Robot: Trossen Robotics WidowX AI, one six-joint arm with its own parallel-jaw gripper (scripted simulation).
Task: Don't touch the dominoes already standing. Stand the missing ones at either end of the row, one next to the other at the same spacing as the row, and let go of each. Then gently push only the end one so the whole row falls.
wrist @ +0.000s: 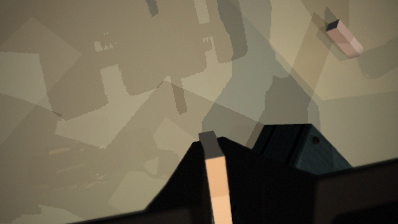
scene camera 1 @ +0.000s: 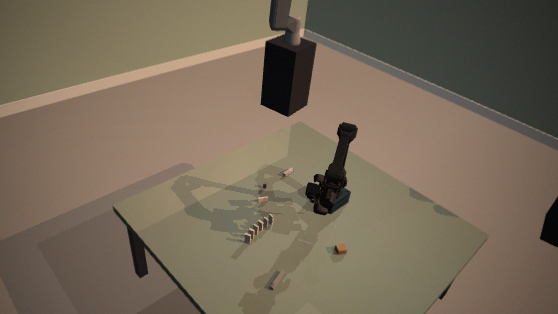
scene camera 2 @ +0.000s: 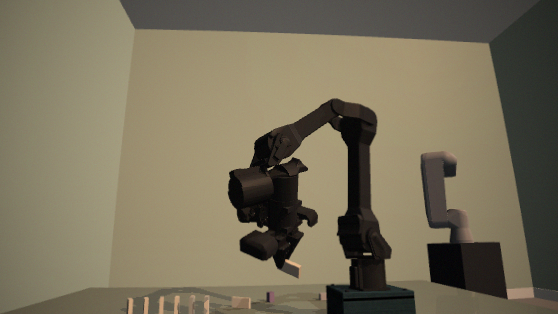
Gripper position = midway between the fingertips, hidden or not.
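What I can see here is my gripper (scene camera 2: 281, 266), and the wrist view (wrist: 209, 147) shows me this gripper as well.
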